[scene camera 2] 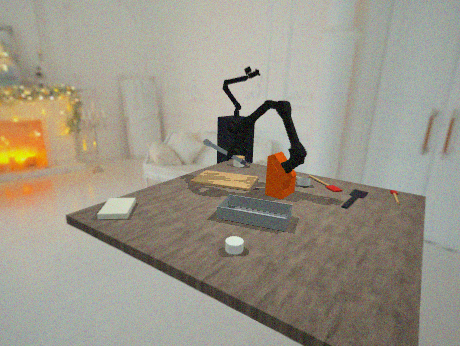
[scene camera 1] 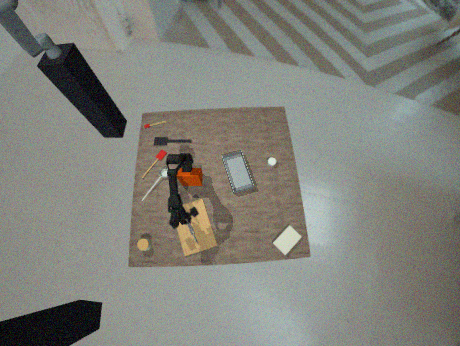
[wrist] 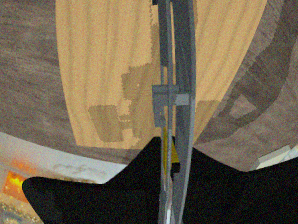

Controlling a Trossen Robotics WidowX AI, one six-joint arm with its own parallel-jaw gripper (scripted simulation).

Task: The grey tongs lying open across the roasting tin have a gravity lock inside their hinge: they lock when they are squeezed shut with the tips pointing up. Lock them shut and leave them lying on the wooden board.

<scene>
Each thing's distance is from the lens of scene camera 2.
wooden board (scene camera 2: pixel 213 178): 1.77 m
grey roasting tin (scene camera 2: pixel 269 214): 1.35 m
The marked spots on the wooden board and the grey roasting tin are 0.54 m apart.
</scene>
